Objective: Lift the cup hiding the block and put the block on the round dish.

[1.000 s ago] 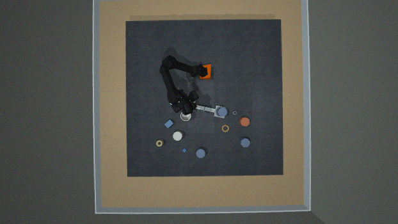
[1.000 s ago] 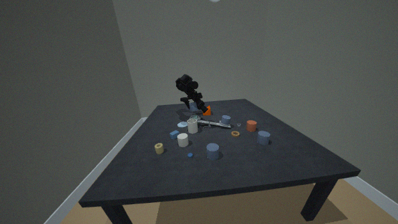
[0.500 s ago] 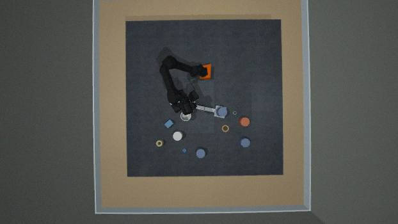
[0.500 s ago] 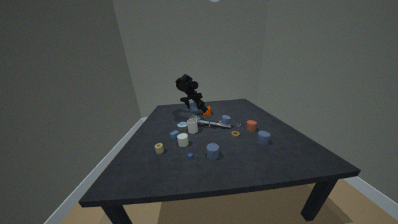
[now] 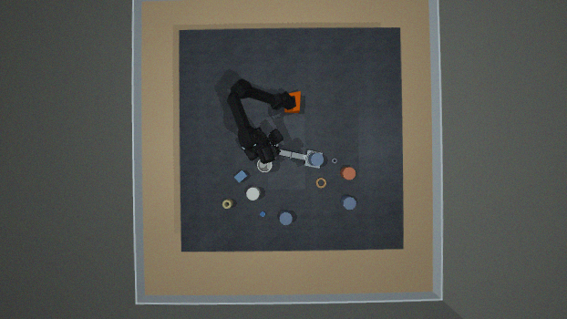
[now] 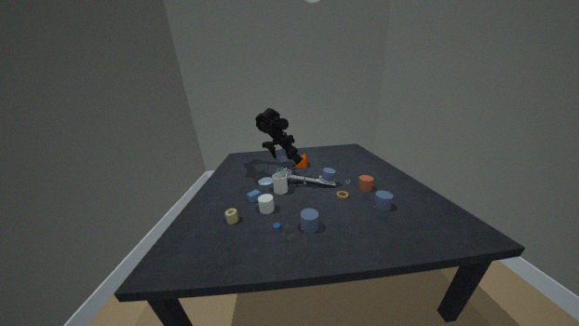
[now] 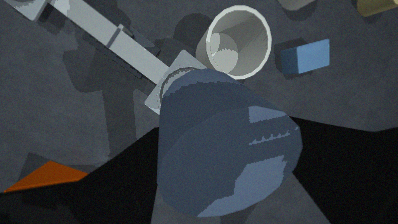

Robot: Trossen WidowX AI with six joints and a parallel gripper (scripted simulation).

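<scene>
Now: gripper tip 1 cm short of the teal block, 1 cm to the right of it and 8 cm above it. The rest, counted from my gripper tip: cream cylinder (25 cm ahead, 12 cm to the right, 13 cm below); then pale cup (8 cm ahead, 2 cm to the right, 13 cm below); then light blue round dish (5 cm behind, 10 cm to the right, 17 cm below).
</scene>
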